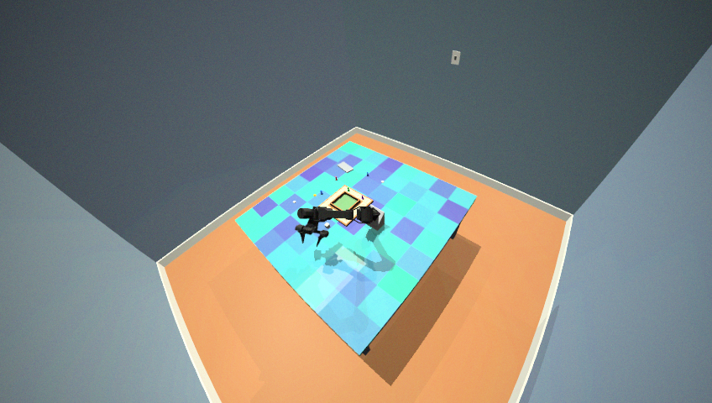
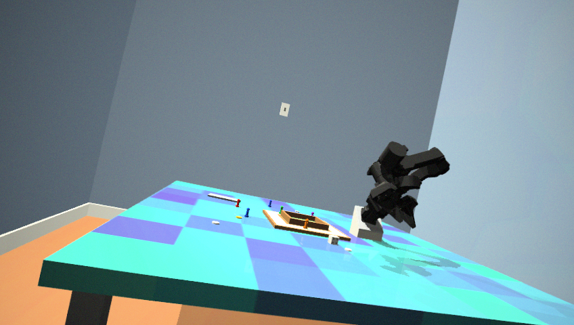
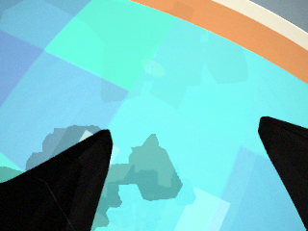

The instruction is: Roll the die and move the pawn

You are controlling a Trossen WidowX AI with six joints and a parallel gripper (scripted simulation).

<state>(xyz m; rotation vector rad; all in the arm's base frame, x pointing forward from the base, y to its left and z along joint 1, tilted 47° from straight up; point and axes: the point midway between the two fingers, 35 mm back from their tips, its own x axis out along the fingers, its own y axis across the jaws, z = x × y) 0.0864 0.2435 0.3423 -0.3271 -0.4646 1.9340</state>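
Now: the die 190 mm to the right of my gripper tip, 130 mm ahead of it and 120 mm below it. The rest, counted from my gripper tip: purple pawn: 530 mm to the right, 140 mm ahead, 100 mm below; green felt tray: 410 mm to the right, 200 mm ahead, 120 mm below; orange pawn: 290 mm to the right, 210 mm ahead, 100 mm below.
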